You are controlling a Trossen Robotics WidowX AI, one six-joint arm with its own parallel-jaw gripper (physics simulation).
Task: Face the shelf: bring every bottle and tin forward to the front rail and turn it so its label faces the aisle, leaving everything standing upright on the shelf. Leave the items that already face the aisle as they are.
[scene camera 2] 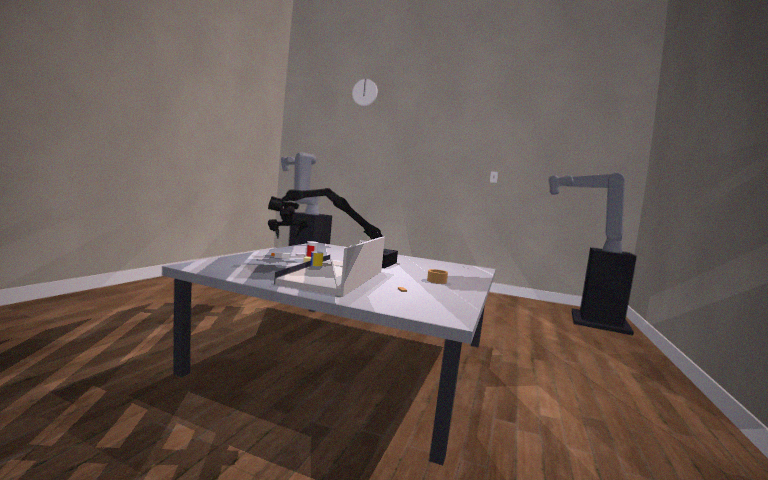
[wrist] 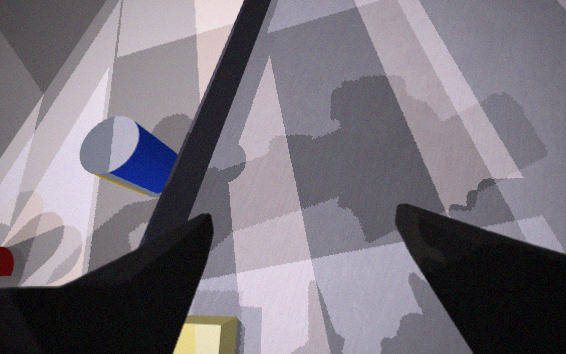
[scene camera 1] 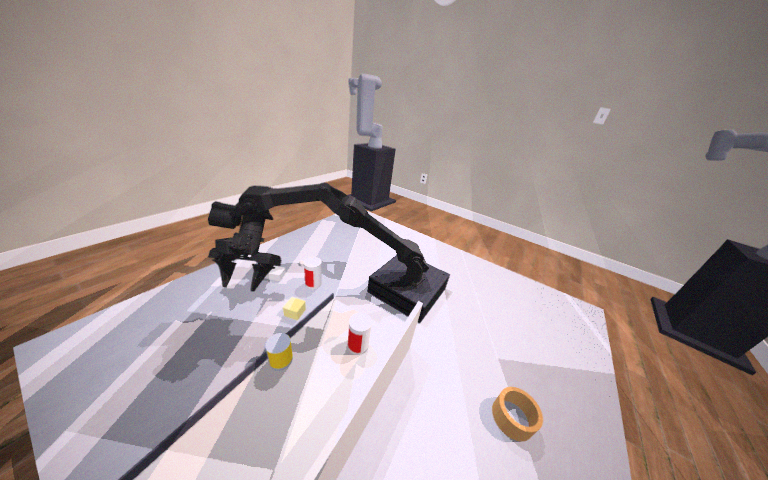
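Seen in the pictures: gripper, fingertip midpoint: [scene camera 2: 286, 237] [wrist: 303, 217] [scene camera 1: 238, 289]; arm's base, origin of the base link: [scene camera 1: 413, 278].
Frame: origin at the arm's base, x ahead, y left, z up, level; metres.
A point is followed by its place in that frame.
Observation:
A yellow-and-blue tin [scene camera 1: 279, 356] @(x 0.479, y -0.050, z 0.009 m) [scene camera 2: 317, 259] @(x 0.489, y -0.057, z -0.007 m) [wrist: 145, 162] @(x 0.467, y -0.103, z 0.006 m) stands upright behind the dark front rail [scene camera 1: 192, 417] @(x 0.655, y -0.071, z -0.024 m) [wrist: 215, 110] @(x 0.560, y -0.093, z -0.047 m), close to it; its blue side shows in the wrist view, its yellow side in both scene views. A white tin with a red patch [scene camera 1: 356, 338] @(x 0.327, y 0.045, z 0.020 m) [wrist: 5, 261] @(x 0.324, y 0.014, z -0.031 m) stands upright nearer the shelf's pale back panel [scene camera 1: 376, 396] @(x 0.390, y 0.169, z 0.008 m) [scene camera 2: 362, 266] @(x 0.521, y 0.193, z 0.007 m). Another red-and-white tin [scene camera 1: 312, 273] @(x 0.242, y -0.253, z -0.002 m) [scene camera 2: 311, 249] @(x 0.249, y -0.263, z -0.011 m) stands upright past the rail's far end. Which sides are labels I cannot tell. My gripper [scene camera 1: 239, 288] @(x 0.469, y -0.258, z 0.065 m) [scene camera 2: 287, 234] @(x 0.469, y -0.258, z 0.065 m) [wrist: 303, 217] @(x 0.469, y -0.258, z 0.065 m) is open and empty, above the table on the rail's aisle side.
A yellow block [scene camera 1: 293, 308] @(x 0.357, y -0.190, z -0.036 m) [wrist: 202, 340] @(x 0.362, y -0.207, z -0.036 m) lies on the aisle side, near the rail. A small white block [scene camera 1: 275, 274] @(x 0.309, y -0.380, z -0.048 m) lies beyond it. An orange ring [scene camera 1: 504, 421] @(x 0.213, y 0.404, z -0.041 m) [scene camera 2: 437, 277] @(x 0.214, y 0.436, z -0.045 m) and a small orange piece [scene camera 2: 402, 289] @(x 0.484, y 0.369, z -0.066 m) lie behind the back panel. My arm's black base [scene camera 1: 396, 288] @(x 0.087, y -0.009, z 0.000 m) stands beyond the panel's far end.

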